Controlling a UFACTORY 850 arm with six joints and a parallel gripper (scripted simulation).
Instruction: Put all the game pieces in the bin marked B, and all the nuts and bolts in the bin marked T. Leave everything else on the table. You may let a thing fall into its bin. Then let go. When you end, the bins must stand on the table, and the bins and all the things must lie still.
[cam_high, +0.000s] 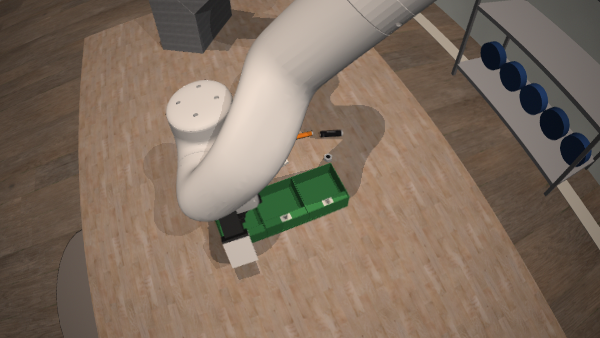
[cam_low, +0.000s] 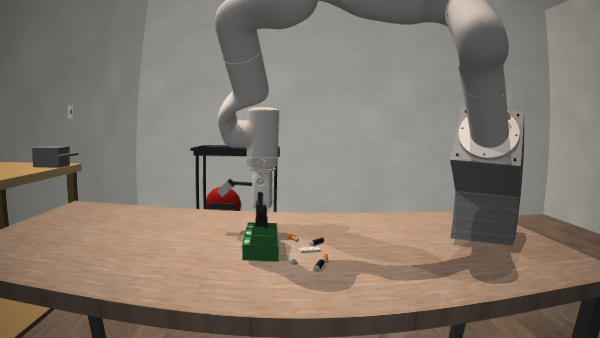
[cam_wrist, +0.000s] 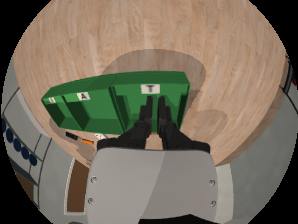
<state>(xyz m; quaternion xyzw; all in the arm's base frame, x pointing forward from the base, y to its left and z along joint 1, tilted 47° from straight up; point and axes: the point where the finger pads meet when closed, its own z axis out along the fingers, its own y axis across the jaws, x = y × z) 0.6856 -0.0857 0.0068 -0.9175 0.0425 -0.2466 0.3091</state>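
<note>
My gripper is now 1 cm past the green three-compartment bin row, 9 cm to the right of it and 2 cm above it. The rest, counted from my hand: orange battery 9 cm behind, 1 cm to the left, 3 cm below; then grey nut 11 cm behind, 21 cm to the left, 3 cm below; then white domino 14 cm behind, 11 cm to the left, 3 cm below.
</note>
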